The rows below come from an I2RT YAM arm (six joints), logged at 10 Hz.
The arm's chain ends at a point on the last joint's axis. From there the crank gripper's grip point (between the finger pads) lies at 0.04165 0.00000 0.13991 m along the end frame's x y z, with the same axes.
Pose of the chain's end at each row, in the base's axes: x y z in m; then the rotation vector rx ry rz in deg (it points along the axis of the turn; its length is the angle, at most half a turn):
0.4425 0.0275 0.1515 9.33 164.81 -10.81
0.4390 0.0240 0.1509 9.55 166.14 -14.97
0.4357 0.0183 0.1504 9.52 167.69 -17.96
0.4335 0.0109 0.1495 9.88 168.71 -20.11
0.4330 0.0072 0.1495 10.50 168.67 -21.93
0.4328 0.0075 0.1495 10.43 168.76 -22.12
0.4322 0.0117 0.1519 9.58 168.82 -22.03
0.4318 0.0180 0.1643 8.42 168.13 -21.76
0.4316 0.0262 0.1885 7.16 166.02 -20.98
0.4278 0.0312 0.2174 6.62 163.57 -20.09
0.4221 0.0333 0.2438 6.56 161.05 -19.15
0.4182 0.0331 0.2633 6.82 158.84 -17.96
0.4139 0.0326 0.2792 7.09 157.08 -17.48
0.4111 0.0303 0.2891 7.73 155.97 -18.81
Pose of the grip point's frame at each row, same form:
0.4365 0.0115 0.0065 9.33 164.81 -10.81
0.4283 0.0014 0.0071 9.55 166.14 -14.97
0.4201 -0.0087 0.0078 9.52 167.69 -17.96
0.4145 -0.0191 0.0079 9.88 168.71 -20.11
0.4131 -0.0255 0.0086 10.50 168.67 -21.93
0.4126 -0.0255 0.0087 10.43 168.76 -22.12
0.4122 -0.0214 0.0111 9.58 168.82 -22.03
0.4139 -0.0154 0.0233 8.42 168.13 -21.76
0.4196 -0.0071 0.0469 7.16 166.02 -20.98
0.4224 -0.0015 0.0752 6.62 163.57 -20.09
0.4234 0.0014 0.1014 6.56 161.05 -19.15
0.4254 0.0026 0.1207 6.82 158.84 -17.96
0.4256 0.0025 0.1368 7.09 157.08 -17.48
0.4249 -0.0023 0.1475 7.73 155.97 -18.81

